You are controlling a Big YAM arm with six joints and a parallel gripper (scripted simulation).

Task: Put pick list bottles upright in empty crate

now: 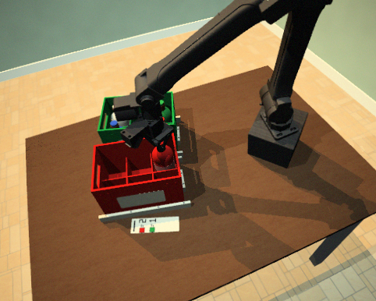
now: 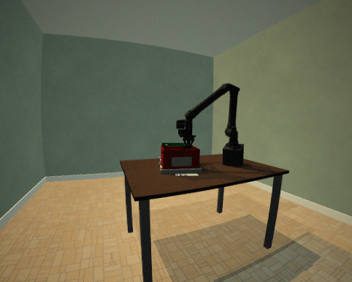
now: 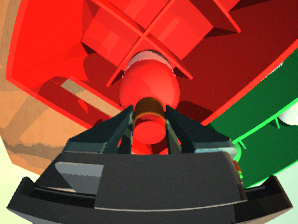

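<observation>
Right now the red bottle is 6 cm below my hand and 1 cm behind it. Round my hand: blue-capped bottle: 18 cm to the right, 13 cm ahead, 9 cm below; then red crate: 9 cm below, 9 cm ahead, 3 cm to the left; then green crate: 20 cm to the right, 9 cm below, 3 cm ahead.
</observation>
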